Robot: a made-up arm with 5 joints.
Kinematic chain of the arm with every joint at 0, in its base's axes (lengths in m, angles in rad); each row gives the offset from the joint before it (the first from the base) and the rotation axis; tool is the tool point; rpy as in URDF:
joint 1: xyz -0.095 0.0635 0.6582 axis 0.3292 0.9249 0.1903
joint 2: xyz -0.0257 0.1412 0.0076 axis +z
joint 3: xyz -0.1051 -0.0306 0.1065 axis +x
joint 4: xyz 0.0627 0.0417 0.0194 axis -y
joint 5: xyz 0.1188 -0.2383 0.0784 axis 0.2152 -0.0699 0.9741
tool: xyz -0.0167 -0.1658 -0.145 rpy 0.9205 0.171 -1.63
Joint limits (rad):
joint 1: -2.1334..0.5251
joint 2: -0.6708..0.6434
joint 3: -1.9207..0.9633
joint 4: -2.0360..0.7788
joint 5: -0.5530..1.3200
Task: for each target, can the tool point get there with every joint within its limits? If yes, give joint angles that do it. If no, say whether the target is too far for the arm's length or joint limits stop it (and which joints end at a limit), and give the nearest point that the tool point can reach.
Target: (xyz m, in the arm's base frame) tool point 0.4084 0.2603 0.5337
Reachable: no: joint limits stop it (at a limit: joint 1, joint 2, joint 3, joint 5) | nearest point 0.2731 0.1252 0.5390 | short by 0.191 m
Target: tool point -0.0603 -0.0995 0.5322
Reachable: yes | joints -0.1933 0.1063 0.1653 -0.9549 0.7499
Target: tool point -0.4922 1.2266 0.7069
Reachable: no: too far | nearest point -0.2881 0.5659 0.6742 | short by 0.692 m
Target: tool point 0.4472 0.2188 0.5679
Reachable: no: joint limits stop it (at a limit: joint 1, joint 2, joint 3, joint 5) | nearest point 0.2720 0.1262 0.5560 | short by 0.199 m
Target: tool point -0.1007 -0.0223 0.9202
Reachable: yes | joints -1.4768 0.3673 0.5012 0.5521 0.5316
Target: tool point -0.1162 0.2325 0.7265
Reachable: no: joint limits stop it (at a limit: joint 1, joint 5) | nearest point -0.1509 0.2272 0.9061 | short by 0.183 m
